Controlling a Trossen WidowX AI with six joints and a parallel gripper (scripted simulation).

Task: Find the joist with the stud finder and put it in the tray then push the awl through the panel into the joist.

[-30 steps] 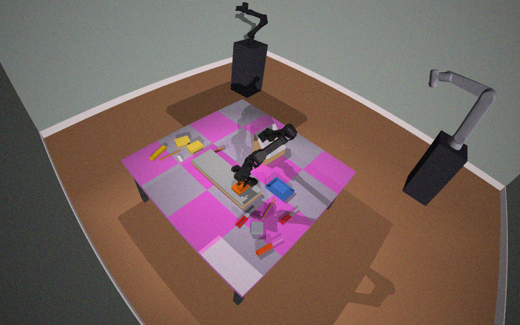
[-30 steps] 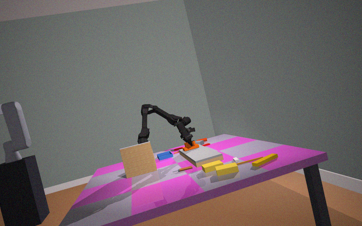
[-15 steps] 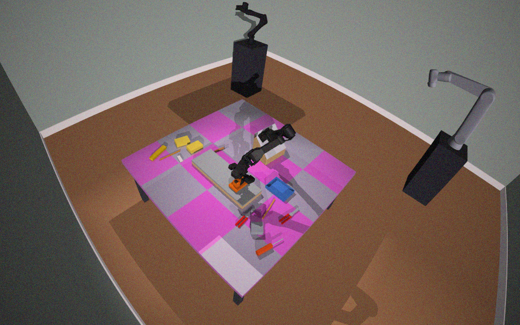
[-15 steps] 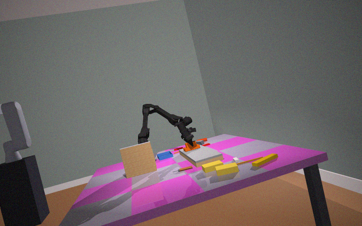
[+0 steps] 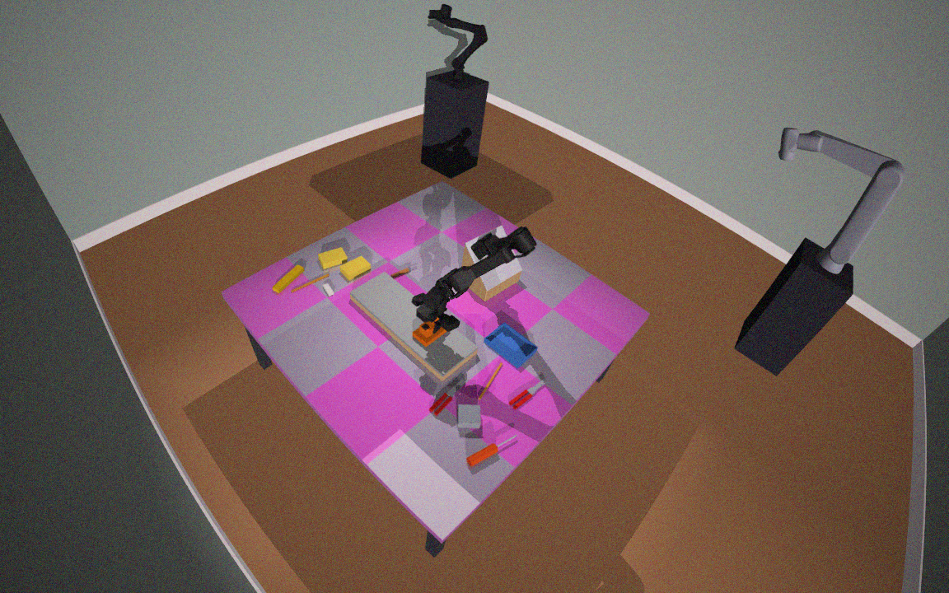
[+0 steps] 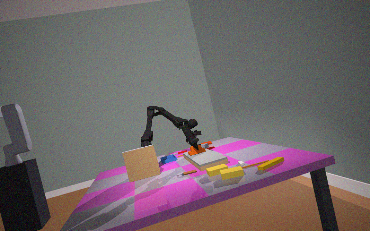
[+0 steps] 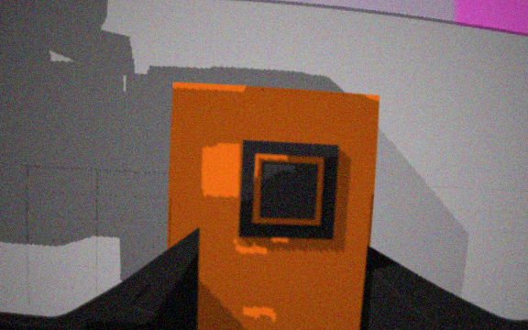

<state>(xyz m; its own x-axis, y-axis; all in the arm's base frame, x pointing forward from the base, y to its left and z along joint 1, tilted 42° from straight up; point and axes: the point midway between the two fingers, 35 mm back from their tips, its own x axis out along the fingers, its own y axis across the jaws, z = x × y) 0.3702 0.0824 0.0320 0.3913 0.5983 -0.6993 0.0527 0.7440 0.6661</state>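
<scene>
Now: the blue tray 24 cm to the left of my gripper tip, 20 cm behind it and 5 cm below it. Round my gripper tip: square indicator: 3 cm above, 2 cm ahead; grey cube: 31 cm to the left, 15 cm ahead, 5 cm below; orange stud finder: 2 cm above, 1 cm ahead.
</scene>
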